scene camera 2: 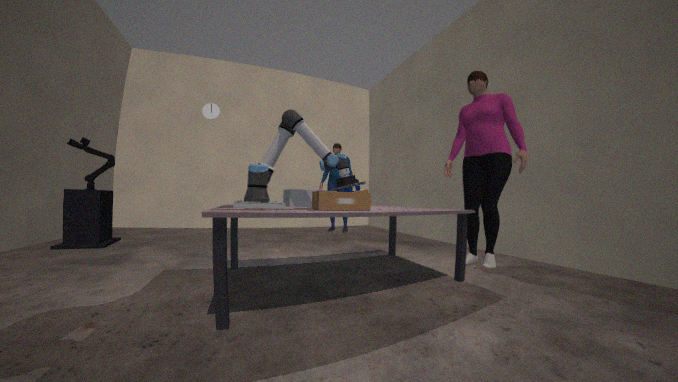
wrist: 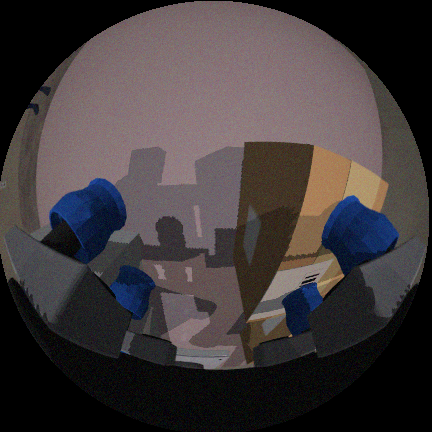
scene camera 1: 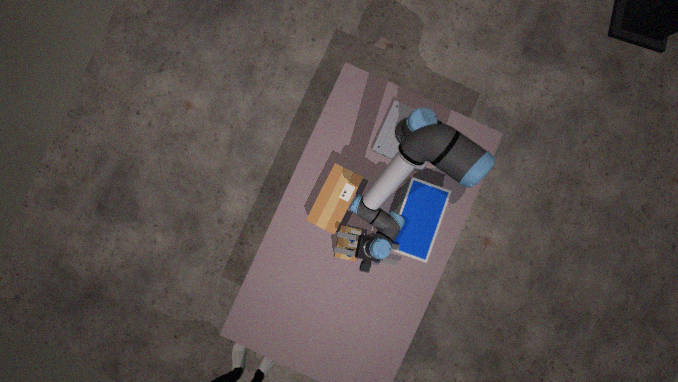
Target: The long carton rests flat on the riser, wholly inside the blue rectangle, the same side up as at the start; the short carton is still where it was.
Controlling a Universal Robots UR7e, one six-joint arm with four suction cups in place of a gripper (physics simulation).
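Places are measured from the arm's base along level axes (x up, y left, z back), in metres.
Pixels of known places: end effector, tool point: [wrist: 218, 258]; arm's base, origin of the base link: [scene camera 2: 256, 201] [wrist: 184, 364] [scene camera 1: 409, 132].
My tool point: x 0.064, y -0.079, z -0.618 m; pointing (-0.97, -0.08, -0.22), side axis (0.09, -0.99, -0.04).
Observation:
For each thing: its top centre in the pictures, then the offset to it from my tool point. Level surfaces: height alone.
- long carton, middle of its top: [scene camera 1: 334, 198] [scene camera 2: 341, 192] dx +0.004, dy -0.200, dz +0.193 m
- pink table, its level: dx -0.098 m
- riser, middle of its top: [scene camera 1: 419, 219] [scene camera 2: 310, 190] dx +0.023, dy +0.213, dz +0.202 m
- blue rectangle, middle of its top: [scene camera 1: 419, 219] dx +0.023, dy +0.213, dz +0.202 m
- short carton, middle of its top: [wrist: 346, 271] [scene camera 1: 347, 245] dx +0.034, dy -0.082, dz -0.003 m
The long carton [scene camera 1: 331, 199] [scene camera 2: 341, 200] lies flat on the pink table [scene camera 1: 308, 304] [scene camera 2: 417, 211] [wrist: 201, 80], left of the riser. The riser [scene camera 2: 296, 198] carries the blue rectangle [scene camera 1: 423, 216], which has nothing on it. The short carton [scene camera 1: 345, 257] [wrist: 330, 181] lies just past the long carton's near end. My suction gripper [scene camera 1: 368, 248] [scene camera 2: 349, 184] [wrist: 221, 257] sits low over it. In the wrist view the two right cups rest on the short carton's top, beside its label. The two left cups hang over bare table.
A person in a pink top [scene camera 2: 484, 156] walks close to the table's far right end; the feet show in the overhead view [scene camera 1: 239, 363]. A person in blue [scene camera 2: 337, 164] stands behind the table. The arm's base plate [scene camera 1: 386, 135] is at the table's back. A second arm on a black pedestal [scene camera 2: 86, 216] stands far off.

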